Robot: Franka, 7 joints.
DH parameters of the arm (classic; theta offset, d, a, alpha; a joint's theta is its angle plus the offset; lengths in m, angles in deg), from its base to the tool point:
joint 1: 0 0.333 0 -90
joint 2: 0 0 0 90
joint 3: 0 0.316 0.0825 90
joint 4: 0 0 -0.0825 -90
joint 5: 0 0.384 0 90
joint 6: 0 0 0.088 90
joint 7: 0 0.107 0 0
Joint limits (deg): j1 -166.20..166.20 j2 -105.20..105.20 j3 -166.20..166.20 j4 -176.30..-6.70 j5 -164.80..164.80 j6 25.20..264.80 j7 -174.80..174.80
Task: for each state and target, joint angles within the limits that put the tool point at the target. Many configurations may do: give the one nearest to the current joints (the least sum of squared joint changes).
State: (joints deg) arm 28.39 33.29 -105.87 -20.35 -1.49 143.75 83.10
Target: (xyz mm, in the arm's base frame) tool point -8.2 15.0 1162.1
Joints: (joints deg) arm 29.07 -0.35 -105.63 -7.10 -0.29 176.09 83.10
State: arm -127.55 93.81 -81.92 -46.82 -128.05 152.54 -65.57
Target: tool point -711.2 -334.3 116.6
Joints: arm -120.57 97.61 -77.97 -52.77 -128.64 158.55 -65.57
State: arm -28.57 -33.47 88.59 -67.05 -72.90 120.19 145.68
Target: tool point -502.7 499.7 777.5
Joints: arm -10.44 -50.19 98.40 -45.54 -74.42 129.44 145.68
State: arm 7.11 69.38 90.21 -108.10 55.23 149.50 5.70
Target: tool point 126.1 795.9 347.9
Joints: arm 41.56 81.73 84.30 -66.20 51.81 153.06 5.70
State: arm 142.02 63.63 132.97 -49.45 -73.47 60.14 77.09
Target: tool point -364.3 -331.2 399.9
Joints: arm 155.70 75.05 106.52 -108.14 -56.44 45.23 77.09
